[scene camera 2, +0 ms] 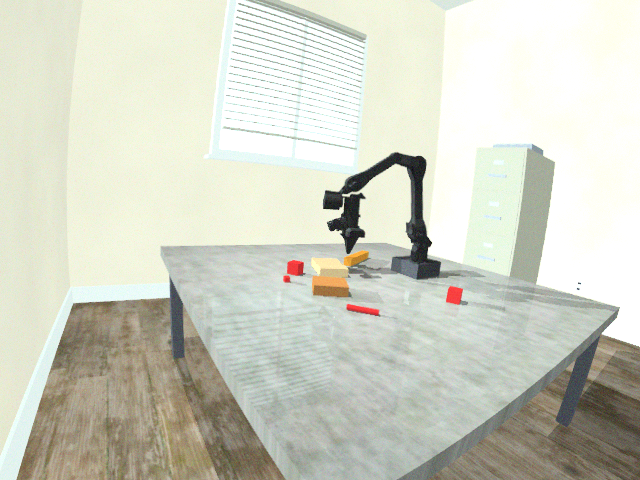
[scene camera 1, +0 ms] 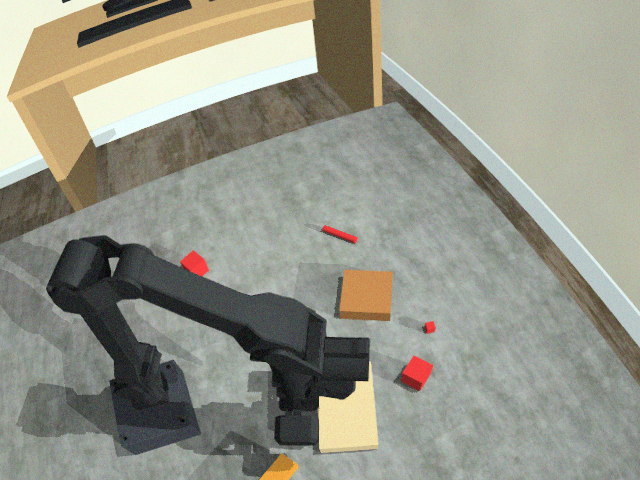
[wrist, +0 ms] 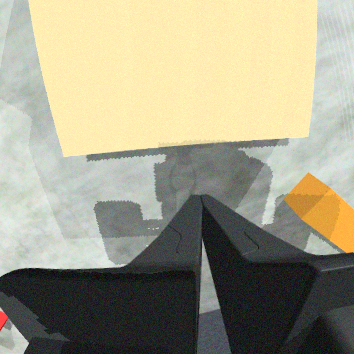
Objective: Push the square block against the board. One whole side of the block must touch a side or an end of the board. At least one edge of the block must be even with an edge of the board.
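Places are measured from the arm's base along level axes (x left, y back, z up), in millimetres.
Where they show: gripper, fingertip midpoint: (scene camera 2: 348, 253) (scene camera 1: 303, 402) (wrist: 198, 202); arm's base at its link origin: (scene camera 2: 418, 260) (scene camera 1: 150, 391).
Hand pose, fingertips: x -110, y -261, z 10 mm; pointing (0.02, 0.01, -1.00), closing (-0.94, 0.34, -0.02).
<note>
Things, the pixels of their top centre, and the offset from my fingertips.
- orange-brown at its top centre: (scene camera 1: 366, 290) (scene camera 2: 330, 281) dx +191, dy -188, dz -37 mm
- cream rectangular slab at its top centre: (wrist: 176, 58) (scene camera 1: 346, 404) (scene camera 2: 329, 263) dx -15, dy -67, dz -37 mm
- larger red cube at its top centre: (scene camera 1: 418, 369) (scene camera 2: 295, 262) dx -6, dy -205, dz -26 mm
- tiny red cube at its top centre: (scene camera 1: 430, 325) (scene camera 2: 286, 276) dx +76, dy -273, dz -50 mm
- red rod at its top centre: (scene camera 1: 339, 232) (scene camera 2: 363, 307) dx +366, dy -197, dz -52 mm
- orange bar at its top centre: (scene camera 2: 357, 254) dx -137, dy +147, dz -35 mm
The square block is orange-brown (scene camera 1: 366, 292) (scene camera 2: 330, 286) and lies flat. The board is a cream rectangular slab (scene camera 1: 347, 426) (scene camera 2: 330, 267) (wrist: 180, 75). A gap separates it from the block in scene camera 1, with the block nearer the desk and set a little further right. The arm hides part of the board's end facing the block. My gripper (scene camera 2: 349, 251) (wrist: 198, 202) is shut and empty, pointing down above the table. In the wrist view its fingertips are beside the board's long side nearest the arm's base, apart from it.
A larger red cube (scene camera 1: 416, 372) (scene camera 2: 295, 267) and a tiny red cube (scene camera 1: 429, 327) (scene camera 2: 286, 279) lie right of the block in scene camera 1. A red rod (scene camera 1: 339, 234) (scene camera 2: 362, 310), another red cube (scene camera 1: 194, 263) (scene camera 2: 454, 295) and an orange bar (scene camera 1: 279, 467) (scene camera 2: 356, 258) (wrist: 325, 210) also lie there.
</note>
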